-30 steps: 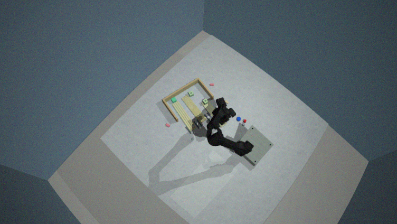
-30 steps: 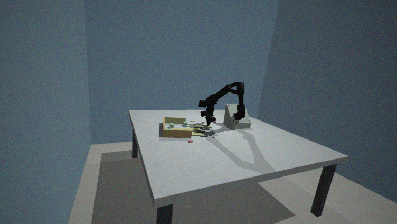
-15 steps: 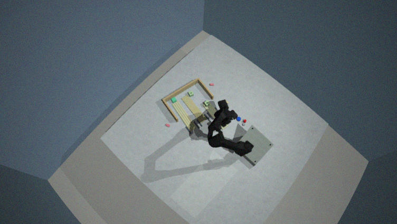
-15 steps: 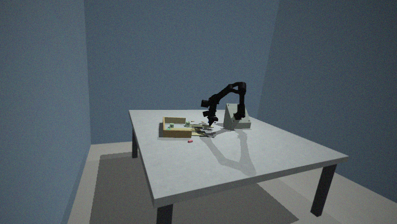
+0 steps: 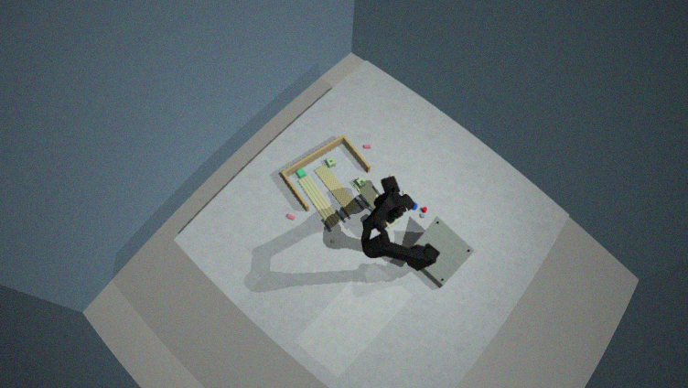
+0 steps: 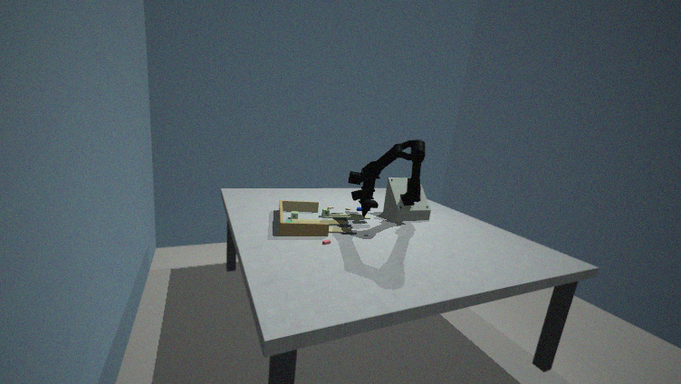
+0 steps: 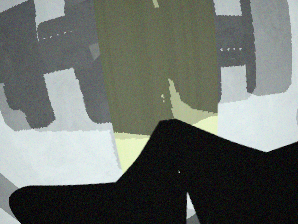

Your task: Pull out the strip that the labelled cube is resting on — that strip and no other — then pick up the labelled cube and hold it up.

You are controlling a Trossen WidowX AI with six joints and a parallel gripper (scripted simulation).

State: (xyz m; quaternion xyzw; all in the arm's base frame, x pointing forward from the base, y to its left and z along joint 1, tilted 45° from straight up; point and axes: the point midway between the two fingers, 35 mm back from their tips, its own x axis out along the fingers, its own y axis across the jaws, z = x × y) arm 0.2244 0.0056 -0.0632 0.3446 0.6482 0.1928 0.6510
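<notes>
My gripper tip is 110 mm to the left of the blue piece and 40 mm past it. The rest, counted from my gripper tip: red piece: 130 mm to the right, 80 mm behind, 10 mm above.
</notes>
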